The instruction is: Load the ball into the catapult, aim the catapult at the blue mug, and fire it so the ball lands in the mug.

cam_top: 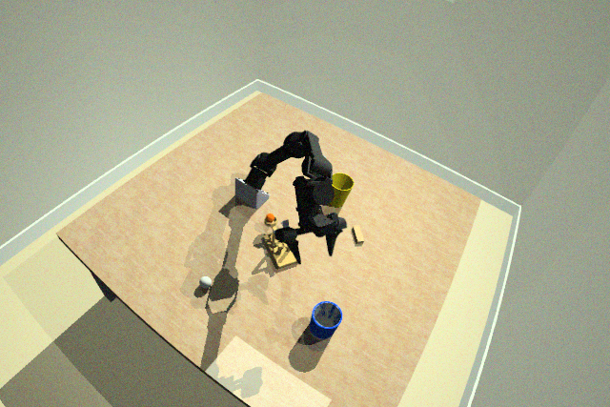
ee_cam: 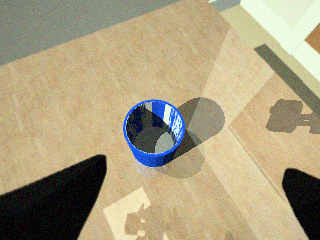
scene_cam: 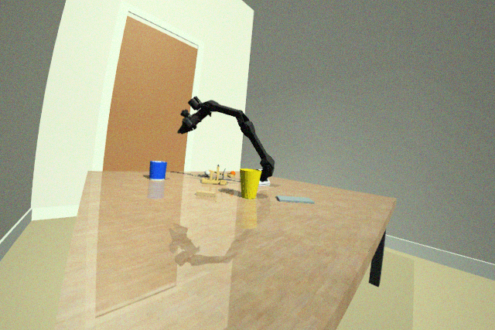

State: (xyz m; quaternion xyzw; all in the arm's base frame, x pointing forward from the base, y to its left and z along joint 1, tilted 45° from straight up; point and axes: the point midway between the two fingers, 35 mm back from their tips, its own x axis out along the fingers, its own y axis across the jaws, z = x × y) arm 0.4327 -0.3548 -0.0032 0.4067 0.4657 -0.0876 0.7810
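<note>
My gripper tip is 290 mm past the orange ball, 210 mm above it and 180 mm to the right of it. The rest, counted from my gripper tip: wooden catapult (220 mm below, 220 mm behind, 160 mm to the left); then white ball (290 mm behind, 260 mm below, 150 mm to the right); then blue mug (250 mm below, 90 mm ahead, 30 mm to the right).
</note>
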